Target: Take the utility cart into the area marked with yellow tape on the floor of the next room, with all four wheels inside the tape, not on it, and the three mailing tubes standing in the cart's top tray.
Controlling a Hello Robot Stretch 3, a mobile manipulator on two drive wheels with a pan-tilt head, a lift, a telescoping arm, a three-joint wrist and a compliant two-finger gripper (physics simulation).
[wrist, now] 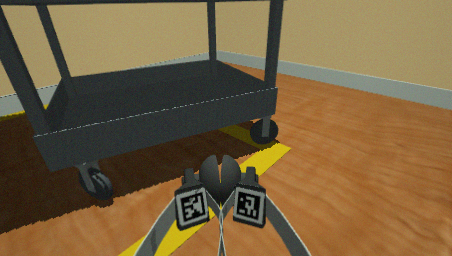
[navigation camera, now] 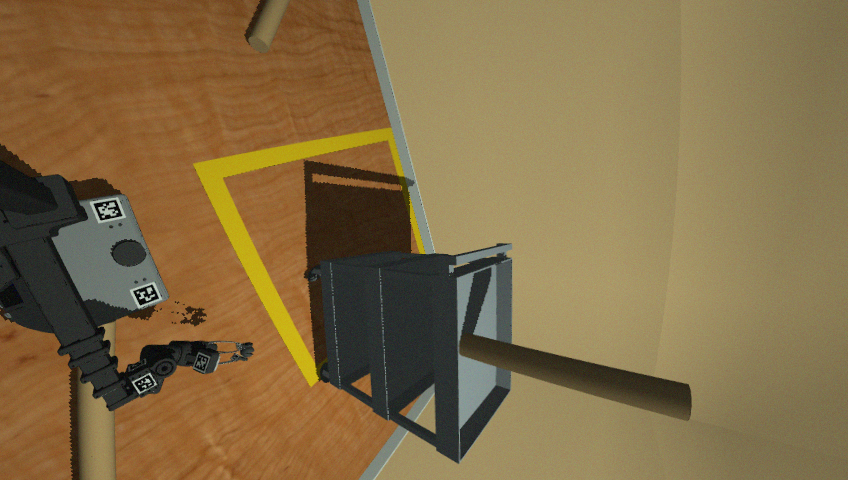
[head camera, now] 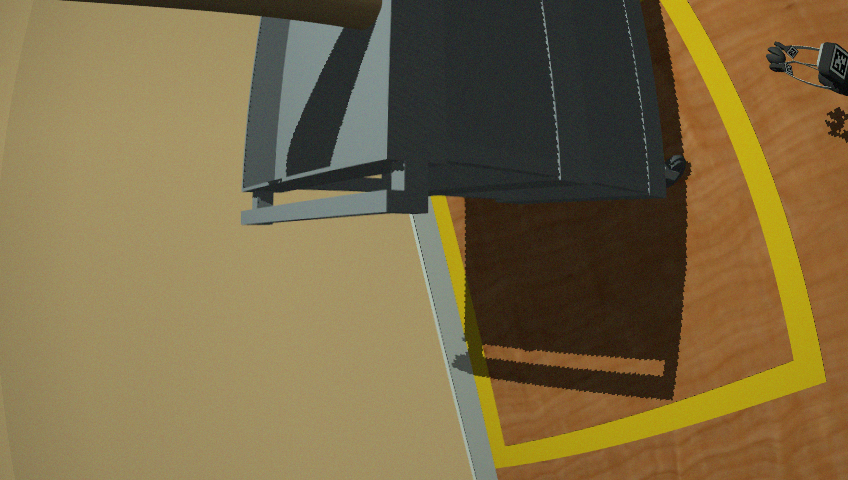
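Where they show: gripper, between the fingertips: (navigation camera: 252, 351) (head camera: 768, 54); robot's base, origin of its link: (navigation camera: 128, 251).
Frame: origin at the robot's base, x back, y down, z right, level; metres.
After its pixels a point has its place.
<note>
The dark grey utility cart (head camera: 505, 89) {y -0.472, x -0.712, z 0.476 m} (navigation camera: 446, 356) {y -0.823, x -0.529, z 0.493 m} (wrist: 165, 122) stands upright by the wall, partly over the yellow tape area (head camera: 737, 136) {y -0.001, x -0.385, z 0.356 m} (navigation camera: 255, 273) {y -0.001, x -0.349, z 0.227 m} (wrist: 265, 157). In the wrist view, the cart's near right wheel (wrist: 264, 131) appears on the tape near a corner, and its near left wheel (wrist: 95, 182) is inside. The far wheels are hidden. One mailing tube (head camera: 238, 7) {y -1.030, x -0.675, z 0.523 m} (navigation camera: 583, 374) {y -1.179, x -0.650, z 0.532 m} leans from the top tray. Two tubes, one at the top (navigation camera: 270, 20) {y -0.082, x -0.679, z -0.815 m} and another at lower left (navigation camera: 98, 440) {y -0.082, x 0.264, z 0.508 m}, lie on the floor. My gripper (head camera: 775, 57) {y -0.320, x -0.172, z 0.391 m} (navigation camera: 245, 350) {y -0.320, x -0.172, z 0.391 m} (wrist: 220, 172) {y -0.320, x -0.172, z 0.391 m} is shut and empty, outside the tape, apart from the cart.
The beige wall (head camera: 148, 297) {y -0.991, x -1.480, z 0.240 m} (navigation camera: 565, 148) {y -1.029, x -1.449, z -0.044 m} (wrist: 360, 45) and its grey baseboard (head camera: 452, 356) {y -0.066, x -1.444, z 0.030 m} (navigation camera: 386, 95) {y -0.033, x -1.378, z -0.574 m} (wrist: 400, 90) run behind the cart. My base (navigation camera: 77, 249) {y -0.160, x 0.092, z -0.046 m} is on the wood floor at left in the navigation view, near the lower-left tube.
</note>
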